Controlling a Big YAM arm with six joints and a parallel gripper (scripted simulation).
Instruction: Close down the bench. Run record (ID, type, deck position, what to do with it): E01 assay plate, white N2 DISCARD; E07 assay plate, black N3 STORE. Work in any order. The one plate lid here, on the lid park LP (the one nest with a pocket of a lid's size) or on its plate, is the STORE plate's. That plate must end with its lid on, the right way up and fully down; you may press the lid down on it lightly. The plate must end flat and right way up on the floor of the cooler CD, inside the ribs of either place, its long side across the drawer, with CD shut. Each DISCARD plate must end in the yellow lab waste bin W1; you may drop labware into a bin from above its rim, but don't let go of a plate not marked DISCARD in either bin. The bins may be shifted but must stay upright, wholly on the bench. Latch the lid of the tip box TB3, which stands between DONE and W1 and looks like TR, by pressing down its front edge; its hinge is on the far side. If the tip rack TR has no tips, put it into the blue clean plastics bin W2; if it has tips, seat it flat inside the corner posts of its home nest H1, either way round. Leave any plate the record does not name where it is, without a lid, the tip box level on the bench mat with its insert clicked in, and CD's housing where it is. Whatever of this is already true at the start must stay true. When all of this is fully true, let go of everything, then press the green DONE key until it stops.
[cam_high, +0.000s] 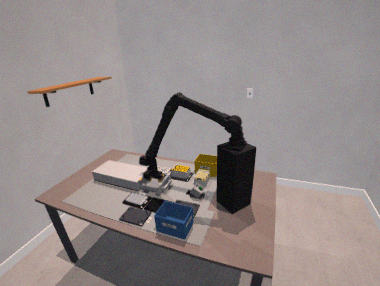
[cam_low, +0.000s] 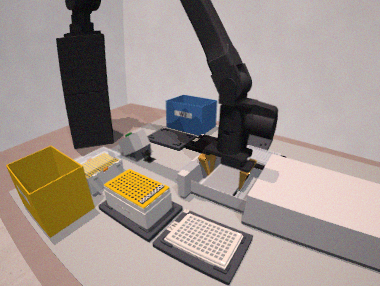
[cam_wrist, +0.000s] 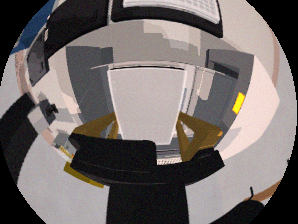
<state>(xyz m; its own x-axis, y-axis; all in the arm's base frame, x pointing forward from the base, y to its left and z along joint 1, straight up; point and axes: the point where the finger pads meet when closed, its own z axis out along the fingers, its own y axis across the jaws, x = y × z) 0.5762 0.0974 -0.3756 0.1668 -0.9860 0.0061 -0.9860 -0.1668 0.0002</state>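
Right now my hand is right at the black plate. Also, from my hand: cooler drawer (4 cm ahead, 1 cm to the left); then plate lid (right at my hand); then tip rack TR (10 cm behind, 21 cm to the right, 3 cm above).
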